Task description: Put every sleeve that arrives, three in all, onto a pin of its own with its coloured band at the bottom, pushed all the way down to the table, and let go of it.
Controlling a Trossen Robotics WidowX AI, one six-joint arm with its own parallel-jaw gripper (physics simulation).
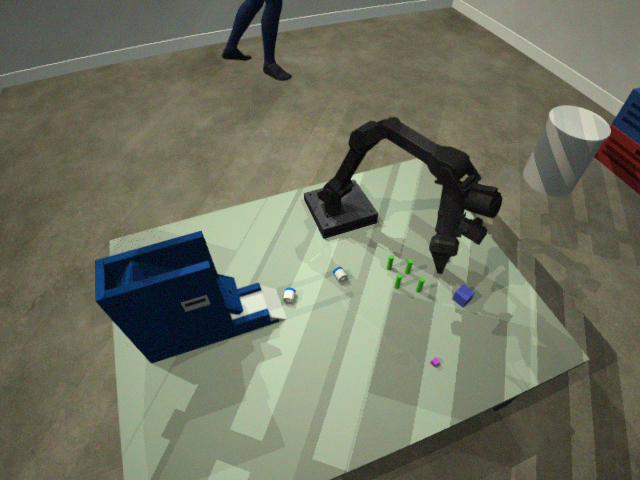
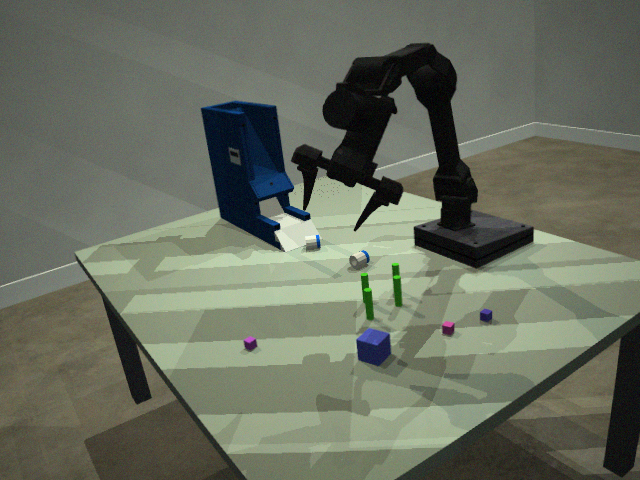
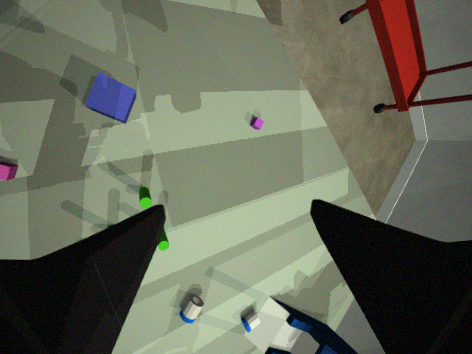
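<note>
One white sleeve with a blue band point(image 1: 289, 295) point(image 2: 312, 241) point(image 3: 251, 320) lies on its side at the lip of the white ramp. Another white sleeve with a blue band point(image 1: 340, 274) point(image 2: 358, 259) point(image 3: 192, 306) lies on its side between the ramp and the pins. Several thin green pins stand upright and bare in a group; one is the pin nearest the large blue cube point(image 1: 420, 285) point(image 2: 369, 304) point(image 3: 145, 201). My gripper point(image 1: 439, 270) point(image 2: 330, 219) point(image 3: 238, 209) is wide open and empty, high above the table on the pins' side. A third sleeve does not show.
A tall blue dispenser point(image 1: 170, 315) point(image 2: 214, 170) stands behind the white ramp point(image 1: 272, 302) point(image 2: 294, 232) point(image 3: 267, 320). A large blue cube point(image 1: 463, 295) point(image 2: 373, 346) point(image 3: 111, 98) and small magenta point(image 1: 435, 362) point(image 2: 250, 343) point(image 3: 257, 123), pink point(image 2: 448, 328) point(image 3: 7, 171) and dark blue point(image 2: 485, 315) cubes lie on the table.
</note>
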